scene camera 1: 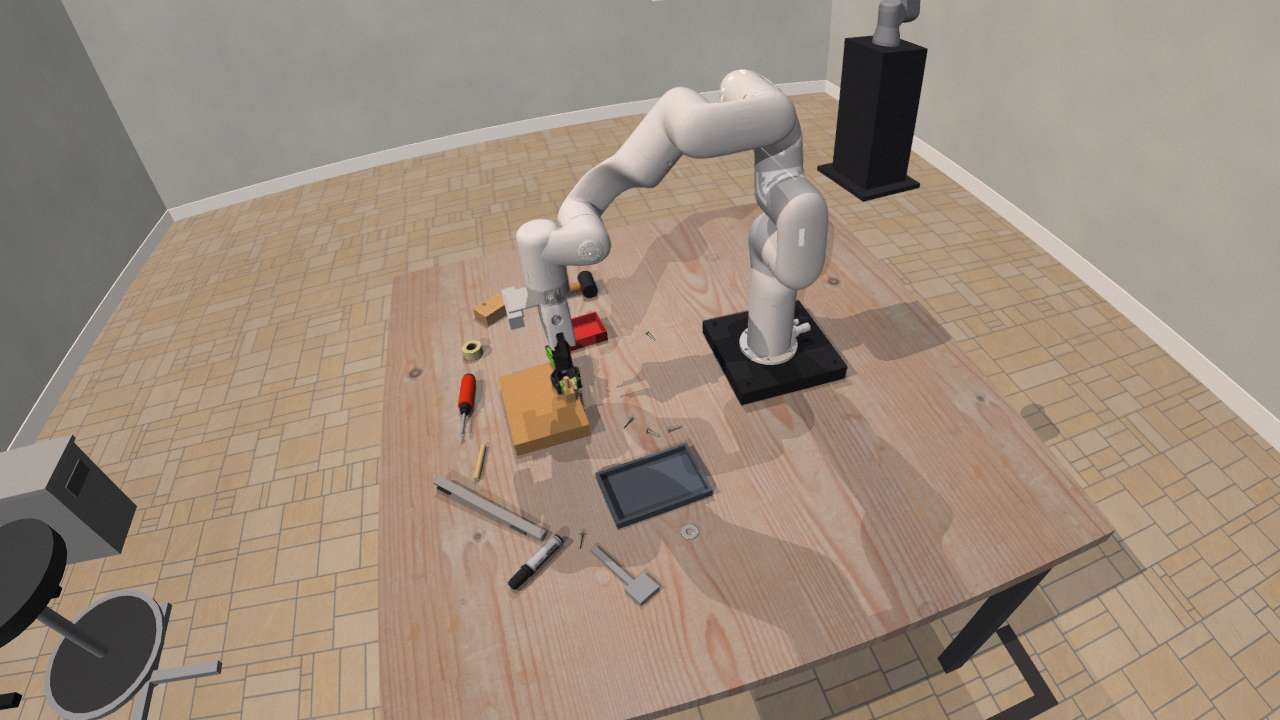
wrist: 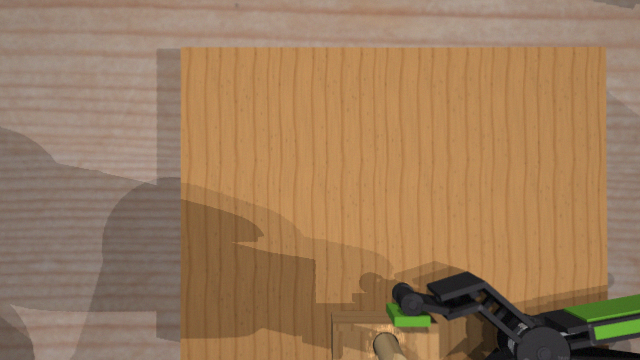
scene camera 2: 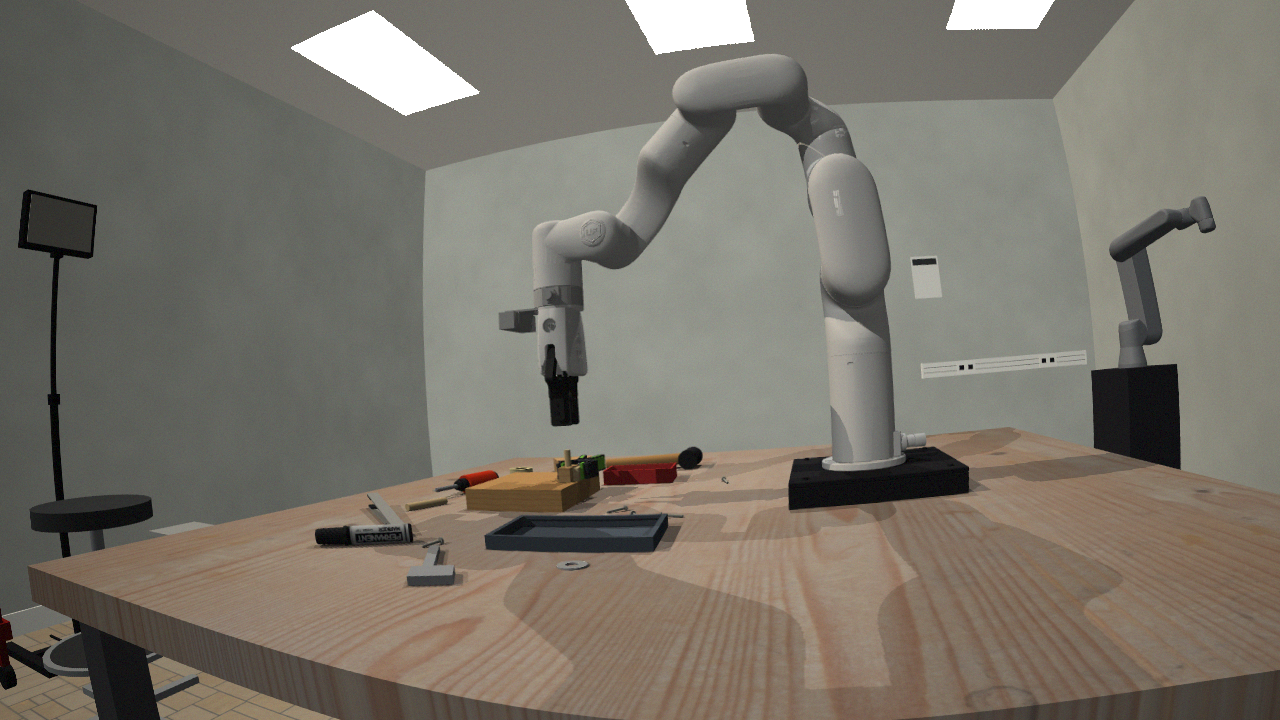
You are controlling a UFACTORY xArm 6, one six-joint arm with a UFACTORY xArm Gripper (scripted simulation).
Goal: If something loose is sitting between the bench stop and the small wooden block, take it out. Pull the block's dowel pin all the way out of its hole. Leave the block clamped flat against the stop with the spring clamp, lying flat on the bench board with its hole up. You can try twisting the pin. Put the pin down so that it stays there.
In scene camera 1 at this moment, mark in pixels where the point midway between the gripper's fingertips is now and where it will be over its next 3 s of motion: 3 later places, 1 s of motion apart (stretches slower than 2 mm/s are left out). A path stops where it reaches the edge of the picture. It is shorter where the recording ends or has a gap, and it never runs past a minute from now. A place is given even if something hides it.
My gripper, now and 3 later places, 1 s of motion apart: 563, 363; 565, 373; 566, 377; 567, 385
